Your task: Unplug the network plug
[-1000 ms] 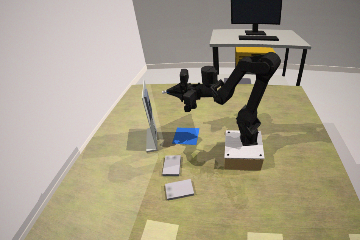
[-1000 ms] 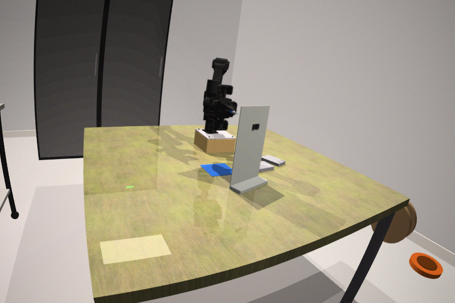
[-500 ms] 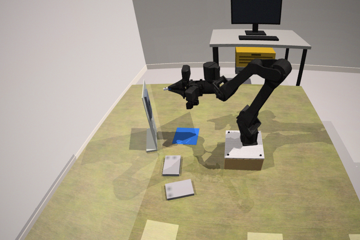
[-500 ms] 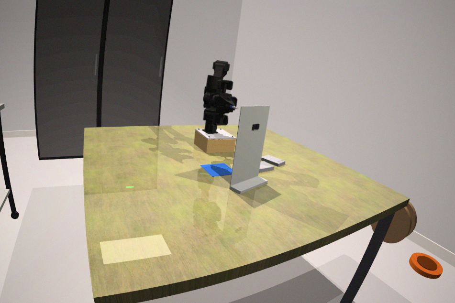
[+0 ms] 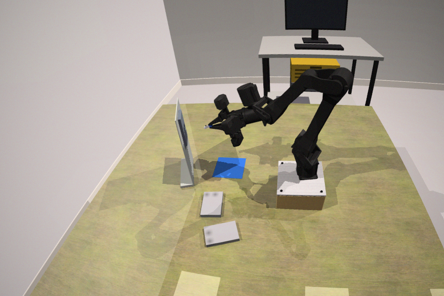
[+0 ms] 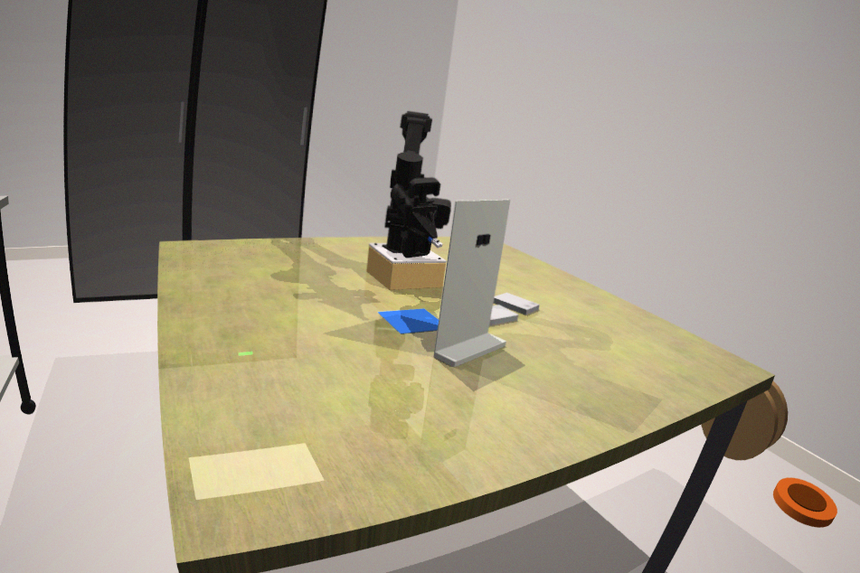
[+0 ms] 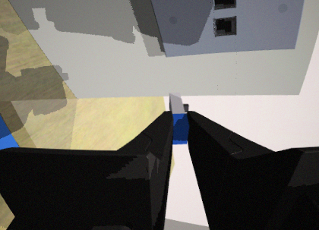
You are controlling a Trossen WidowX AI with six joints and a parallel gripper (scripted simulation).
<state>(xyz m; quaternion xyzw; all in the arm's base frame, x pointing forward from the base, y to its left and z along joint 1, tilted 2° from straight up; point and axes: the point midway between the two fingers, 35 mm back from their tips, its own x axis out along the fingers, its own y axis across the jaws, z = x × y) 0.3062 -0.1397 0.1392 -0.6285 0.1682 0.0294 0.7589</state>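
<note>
Right now my gripper tip is 6 cm past the blue marked square, 1 cm to the right of it and 20 cm above it. The rest, counted from my gripper tip: grey panel (10 cm ahead, 4 cm to the left, 6 cm below); then network plug (1 cm ahead).
</note>
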